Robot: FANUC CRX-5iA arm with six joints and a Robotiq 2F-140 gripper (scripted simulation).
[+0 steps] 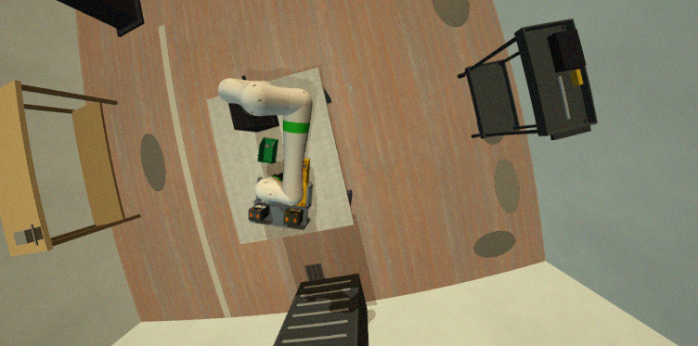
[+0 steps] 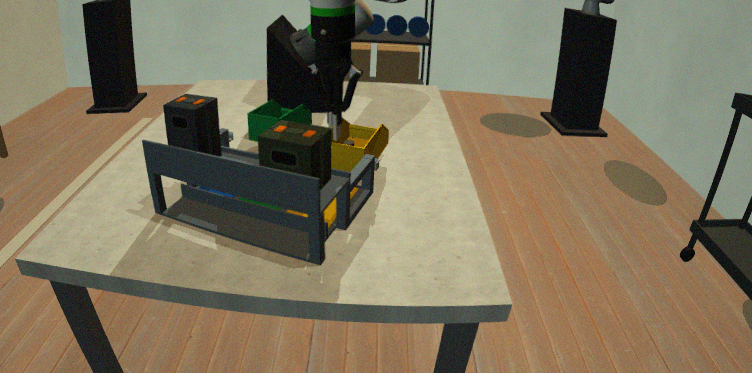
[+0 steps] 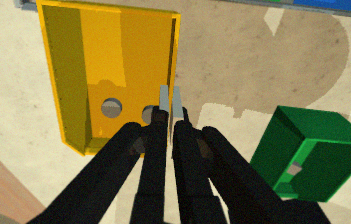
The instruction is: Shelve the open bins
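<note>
The yellow bin lies 10 mm ahead of my hand, 50 mm to the left of it and 40 mm below it. From my hand the other things lie so: green bin: 200 mm behind, 140 mm to the right, 60 mm below.
</note>
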